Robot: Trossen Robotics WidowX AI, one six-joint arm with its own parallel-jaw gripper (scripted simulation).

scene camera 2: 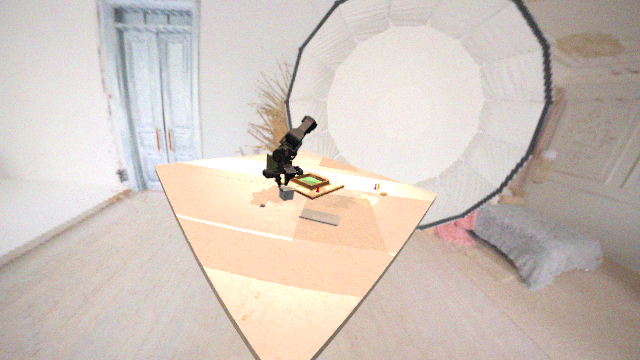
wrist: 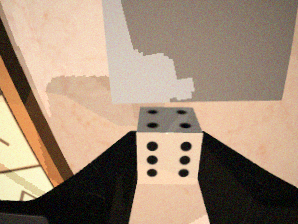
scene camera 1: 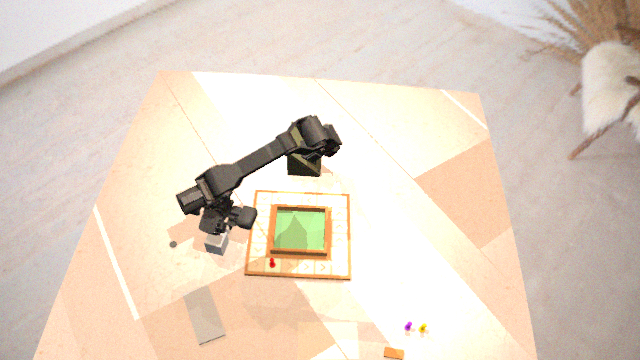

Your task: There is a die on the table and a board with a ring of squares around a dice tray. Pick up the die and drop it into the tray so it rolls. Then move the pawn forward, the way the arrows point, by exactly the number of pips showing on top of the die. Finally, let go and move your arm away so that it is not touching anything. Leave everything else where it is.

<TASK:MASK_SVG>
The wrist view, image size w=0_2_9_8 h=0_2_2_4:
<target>my gripper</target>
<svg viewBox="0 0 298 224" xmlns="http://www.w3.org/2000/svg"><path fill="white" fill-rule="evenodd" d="M202 131L204 132L204 137L202 137L200 169L198 169L198 183L200 183L198 186L200 186L202 200L204 200L206 212L208 212L209 224L298 224L297 186L279 179L273 173L259 167L258 164L251 163L249 159L246 159L245 156L242 156L235 149L226 147L216 137ZM136 131L126 132L116 144L106 149L97 159L93 159L90 163L86 164L76 175L68 177L68 180L65 180L64 183L48 190L45 194L41 194L35 200L0 200L0 224L129 224L138 183Z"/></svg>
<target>white die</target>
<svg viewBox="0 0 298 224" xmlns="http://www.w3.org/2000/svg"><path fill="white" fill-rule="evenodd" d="M140 107L136 129L138 184L197 184L204 132L202 132L201 125L198 123L193 107Z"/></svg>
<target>grey block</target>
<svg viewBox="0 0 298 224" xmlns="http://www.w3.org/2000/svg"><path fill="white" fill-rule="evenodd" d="M101 0L102 12L104 12L102 24L104 24L106 56L108 56L113 104L177 103L177 101L282 101L287 69L289 69L291 44L293 44L298 0Z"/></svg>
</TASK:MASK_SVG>
